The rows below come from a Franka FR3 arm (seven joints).
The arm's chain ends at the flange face. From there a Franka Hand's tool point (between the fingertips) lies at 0.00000 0.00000 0.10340 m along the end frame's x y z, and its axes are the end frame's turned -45 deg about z.
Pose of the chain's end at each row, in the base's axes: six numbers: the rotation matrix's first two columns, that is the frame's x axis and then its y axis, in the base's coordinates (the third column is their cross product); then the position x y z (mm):
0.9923 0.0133 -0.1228 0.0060 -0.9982 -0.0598 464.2 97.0 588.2
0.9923 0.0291 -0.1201 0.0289 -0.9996 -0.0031 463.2 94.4 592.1
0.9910 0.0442 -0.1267 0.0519 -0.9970 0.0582 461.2 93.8 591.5
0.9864 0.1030 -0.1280 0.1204 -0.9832 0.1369 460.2 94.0 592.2
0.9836 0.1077 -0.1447 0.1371 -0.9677 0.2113 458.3 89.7 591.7
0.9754 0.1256 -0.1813 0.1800 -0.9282 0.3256 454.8 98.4 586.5
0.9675 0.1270 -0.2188 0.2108 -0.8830 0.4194 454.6 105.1 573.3
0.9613 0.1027 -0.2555 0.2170 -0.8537 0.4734 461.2 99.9 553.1
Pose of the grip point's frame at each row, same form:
0.6974 0.7152 -0.0445 0.7059 -0.6964 -0.1291 451.4 103.1 485.8
0.6812 0.7274 -0.0827 0.7221 -0.6862 -0.0871 450.8 94.4 489.5
0.6640 0.7362 -0.1307 0.7374 -0.6737 -0.0484 448.4 87.2 489.1
0.6124 0.7681 -0.1873 0.7826 -0.6224 0.0063 448.6 78.4 490.6
0.5986 0.7604 -0.2517 0.7925 -0.6081 0.0471 446.2 66.2 491.8
0.5624 0.7451 -0.3584 0.8170 -0.5675 0.1020 441.6 62.2 490.5
0.5351 0.7142 -0.4513 0.8332 -0.5346 0.1418 440.1 58.4 482.2
0.5263 0.6763 -0.5154 0.8332 -0.5310 0.1541 443.7 47.1 465.9

